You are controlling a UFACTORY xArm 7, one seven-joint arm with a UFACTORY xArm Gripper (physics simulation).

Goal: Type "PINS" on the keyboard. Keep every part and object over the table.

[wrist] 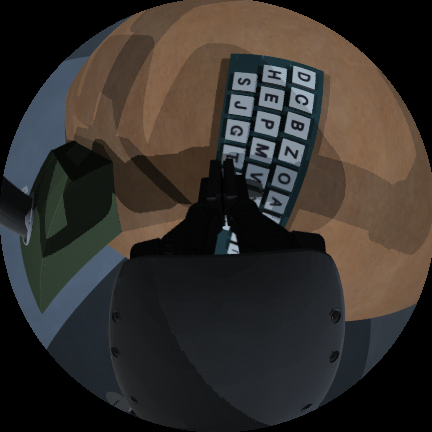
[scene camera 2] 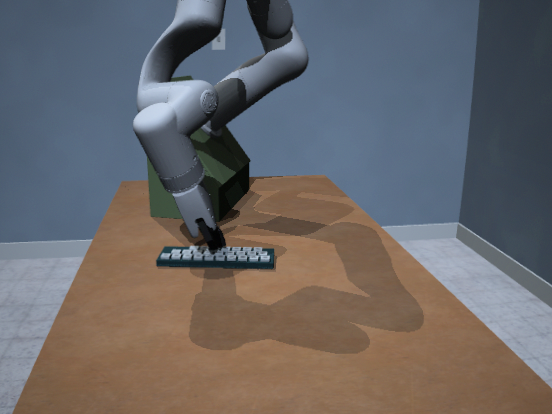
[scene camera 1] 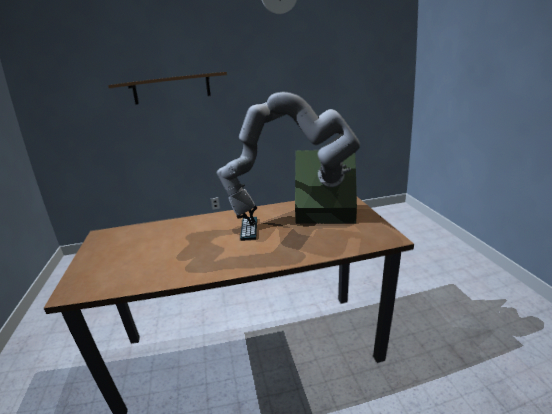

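Where they show: gripper, fingertip midpoint: [wrist: 223,174] [scene camera 2: 218,245] [scene camera 1: 253,224]; arm's base at its link origin: [wrist: 28,217] [scene camera 1: 331,174].
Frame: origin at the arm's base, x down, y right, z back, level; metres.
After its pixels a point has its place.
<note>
The teal keyboard [scene camera 1: 242,236] @[x 0.199, y -0.172, z -0.440 m] [scene camera 2: 215,265] @[x 0.209, y -0.077, z -0.448 m] [wrist: 320,85] @[x 0.202, y -0.165, z -0.448 m] with white letter keys lies flat on the table. In the wrist view the P key [wrist: 267,123] @[x 0.197, y -0.121, z -0.414 m] and S key [wrist: 244,81] @[x 0.197, y -0.152, z -0.394 m] show beyond the fingertips, in the middle and left rows. My gripper [scene camera 1: 252,221] @[x 0.194, y -0.076, z -0.388 m] [scene camera 2: 216,247] @[x 0.194, y -0.076, z -0.388 m] [wrist: 223,174] @[x 0.194, y -0.076, z -0.388 m] is shut with nothing between its fingers. Its tips are low over the keyboard's back row, by the T key [wrist: 230,155] @[x 0.197, y -0.091, z -0.391 m] in the wrist view; whether they touch a key I cannot tell. The fingers and gripper body hide several keys; the I and N keys cannot be made out.
The wooden table [scene camera 1: 150,260] @[x 0.215, y -0.294, z -0.834 m] [scene camera 2: 280,380] @[x 0.214, y -0.190, z -0.780 m] [wrist: 370,105] @[x 0.215, y -0.179, z -0.501 m] carries the keyboard. A green block [scene camera 1: 325,197] @[x 0.090, y -0.060, z -0.041 m] [scene camera 2: 165,200] @[x 0.172, y 0.072, z -0.162 m] [wrist: 95,215] @[x 0.162, y 0.027, z -0.171 m] under the arm's base stands on the table at its back right in the first scene view. A shelf [scene camera 1: 170,79] hangs on the wall behind.
</note>
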